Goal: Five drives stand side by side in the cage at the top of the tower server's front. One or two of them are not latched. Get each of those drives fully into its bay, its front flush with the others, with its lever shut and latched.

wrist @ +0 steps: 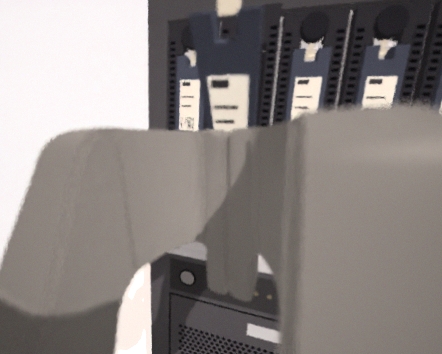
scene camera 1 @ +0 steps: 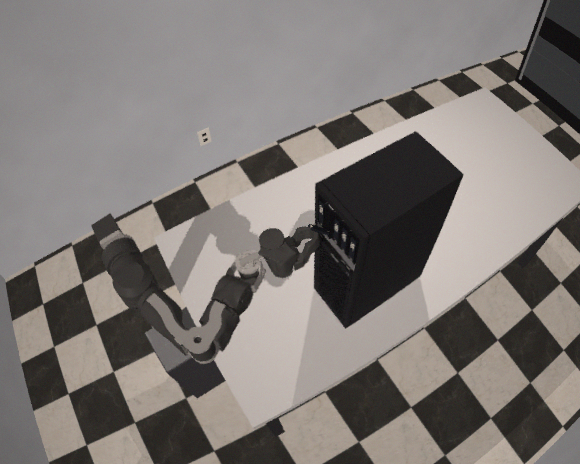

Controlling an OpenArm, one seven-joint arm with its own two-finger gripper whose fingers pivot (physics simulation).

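Observation:
The tower server (scene camera 1: 395, 220) (wrist: 159, 65) stands upright with its drive cage facing my gripper. In the wrist view, the second drive's lever (wrist: 228, 102) looks larger and nearer than its neighbours and stands out from the front, its pale tip high up. It also shows as a dark bar sticking out in the scene view (scene camera 1: 320, 229). The first drive (wrist: 189, 102), third drive (wrist: 306, 95) and fourth drive (wrist: 380, 90) sit further back, their levers looking shut. My gripper (scene camera 1: 316, 239) (wrist: 237, 209) is shut and empty, close before the cage. It hides the drives' lower parts; contact with the lever cannot be told.
The server stands on a long white table (scene camera 1: 500, 145). Below the cage are a round button (wrist: 187, 277) and a perforated lower panel (wrist: 215, 335). The arm (scene camera 1: 220, 315) reaches in from the table's near-left end. A wall is behind the table.

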